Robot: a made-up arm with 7 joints.
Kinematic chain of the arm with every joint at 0, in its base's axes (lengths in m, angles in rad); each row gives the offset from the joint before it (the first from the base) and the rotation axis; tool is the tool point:
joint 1: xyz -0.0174 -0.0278 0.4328 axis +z
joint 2: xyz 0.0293 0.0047 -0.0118 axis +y
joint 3: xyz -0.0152 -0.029 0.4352 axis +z
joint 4: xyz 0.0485 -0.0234 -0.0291 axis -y
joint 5: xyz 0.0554 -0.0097 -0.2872 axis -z
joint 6: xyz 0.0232 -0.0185 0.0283 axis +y
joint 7: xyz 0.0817 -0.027 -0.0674 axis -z
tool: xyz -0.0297 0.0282 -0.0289
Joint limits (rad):
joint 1: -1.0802..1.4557
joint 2: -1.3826..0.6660
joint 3: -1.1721..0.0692
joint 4: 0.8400..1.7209
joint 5: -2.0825..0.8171
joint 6: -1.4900..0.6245
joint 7: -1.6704..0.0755
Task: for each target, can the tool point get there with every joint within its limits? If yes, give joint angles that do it. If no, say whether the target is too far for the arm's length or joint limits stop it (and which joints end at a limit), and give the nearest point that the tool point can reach.
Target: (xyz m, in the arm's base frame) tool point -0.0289 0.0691 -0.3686
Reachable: no: joint limits stop it (at a limit: joint 1, joint 2, joint 3, joint 4, joint 5, joint 6, joint 7) | nearest point 0.1229 0.3409 0.3529 | short by 0.786 m
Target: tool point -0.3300 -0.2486 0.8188
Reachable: yes | joints -0.8445 -0.6261 -0.9257 0.9399 0.0472 -0.6453 -0.1908
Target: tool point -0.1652 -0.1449 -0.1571
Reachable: no: joint limits stop it (at a limit: joint 1, joint 2, joint 4, joint 5, joint 6, joint 7) | nearest point 0.0147 -0.4263 0.3652 | short by 0.620 m
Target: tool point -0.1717 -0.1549 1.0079
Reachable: yes | joints -0.3140 -0.7600 -0.5857 1.4482 -0.9963 -0.9226 -0.3671
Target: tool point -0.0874 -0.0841 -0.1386
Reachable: no: joint limits stop it (at a limit: joint 1, joint 2, joint 3, joint 4, joint 5, joint 6, joint 7) | nearest point 0.0771 -0.4108 0.3529 | short by 0.613 m
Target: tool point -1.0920 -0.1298 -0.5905
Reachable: no: too far | nearest point -0.6296 -0.0859 0.4435 | short by 1.134 m
